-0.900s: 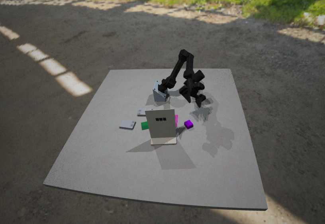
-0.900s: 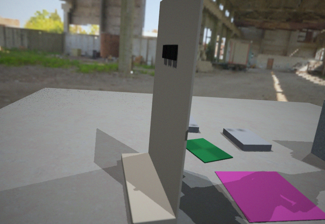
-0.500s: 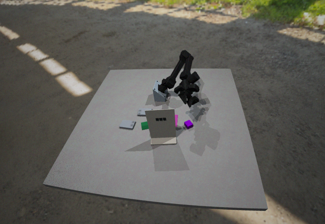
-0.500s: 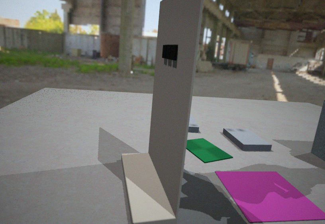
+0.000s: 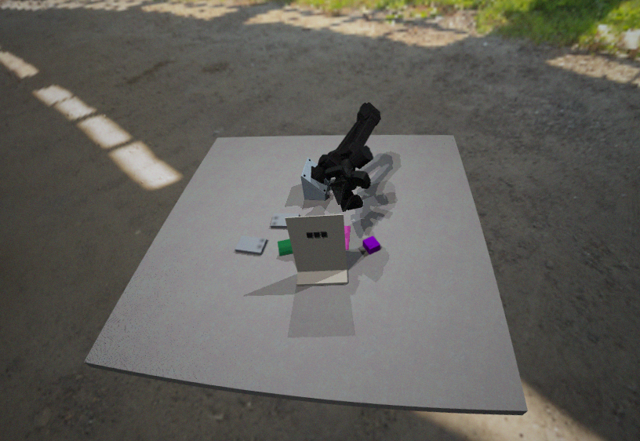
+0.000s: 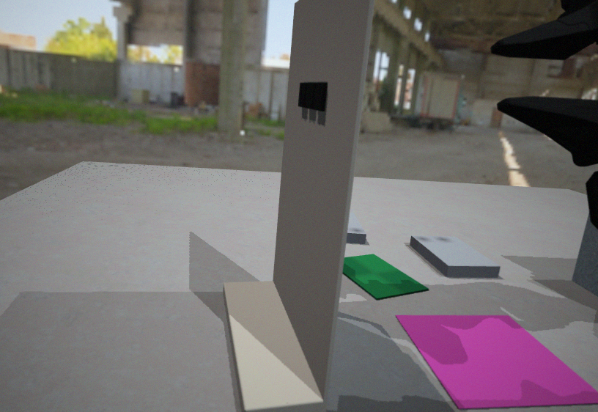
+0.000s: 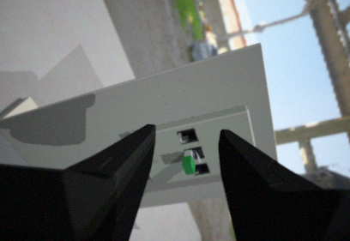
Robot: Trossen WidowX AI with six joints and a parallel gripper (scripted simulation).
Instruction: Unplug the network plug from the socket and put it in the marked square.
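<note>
My gripper tip is 70 mm short of the network plug, 80 mm to the left of it and 20 mm above it. From my gripper tip the other things lie so: magenta square (70 mm behind, 40 mm to the right, 220 mm below); upright panel (90 mm ahead, 80 mm to the right, 100 mm below).
</note>
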